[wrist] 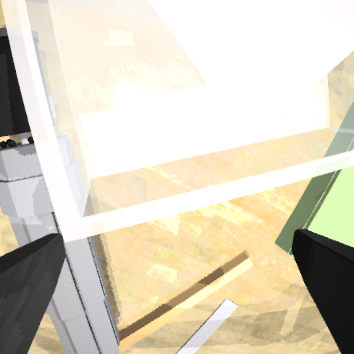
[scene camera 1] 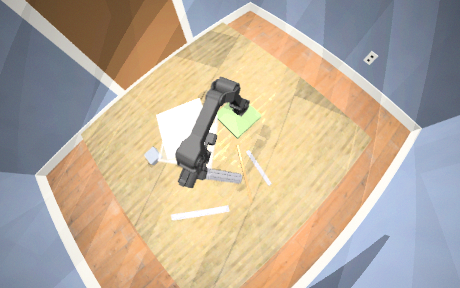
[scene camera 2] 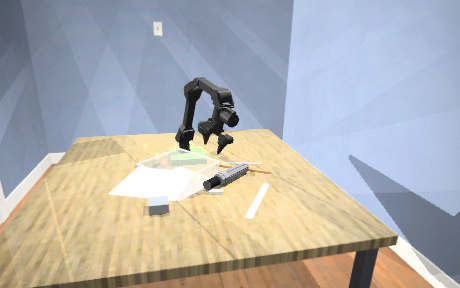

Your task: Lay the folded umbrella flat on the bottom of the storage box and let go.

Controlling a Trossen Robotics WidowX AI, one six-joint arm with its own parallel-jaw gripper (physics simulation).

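Places are measured from the arm's base along level axes (x left, y back, z up), in metres.
Where they show: gripper, fingertip midpoint: (wrist: 179, 243) (scene camera 2: 211, 149); arm's base, link origin: (scene camera 1: 240, 109).
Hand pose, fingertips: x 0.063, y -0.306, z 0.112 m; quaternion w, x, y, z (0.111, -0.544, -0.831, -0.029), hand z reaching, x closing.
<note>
Each offset is from my fingertips to the centre of the thing. "spot": to the spot under its first point.
The folded grey umbrella @[dx +0.060, dy -0.051, dz -0.118 m] (scene camera 1: 224, 176) (scene camera 2: 234, 175) (wrist: 25, 195) lies on the table along the outside of the storage box; its black handle shows in scene camera 2 and at the left edge of the wrist view. The clear storage box @[dx -0.148, dy +0.003, dz -0.096 m] (scene camera 2: 200, 155) (wrist: 210, 194) stands with its top open; in scene camera 1 the arm hides much of it. My gripper (scene camera 1: 209, 147) (scene camera 2: 212, 147) (wrist: 179, 243) is open and empty, above the table near the box's rim. In the wrist view the left finger overlaps the umbrella's shaft, but the gripper does not hold it.
A bright white panel @[spot: dx -0.291, dy +0.002, dz -0.139 m] (scene camera 1: 175, 127) (scene camera 2: 150, 182) shows at the box. A green block (scene camera 1: 240, 122) (scene camera 2: 187, 159) (wrist: 335, 210) is beside it. A wooden stick @[dx +0.170, dy +0.054, dz -0.139 m] (scene camera 2: 255, 170) (wrist: 185, 300), white strips @[dx +0.208, dy +0.123, dz -0.144 m] (scene camera 1: 258, 167) @[dx +0.127, dy -0.247, dz -0.144 m] (scene camera 1: 200, 213) (scene camera 2: 257, 201) and a grey block @[dx -0.266, dy -0.197, dz -0.127 m] (scene camera 1: 152, 156) (scene camera 2: 158, 205) lie around.
</note>
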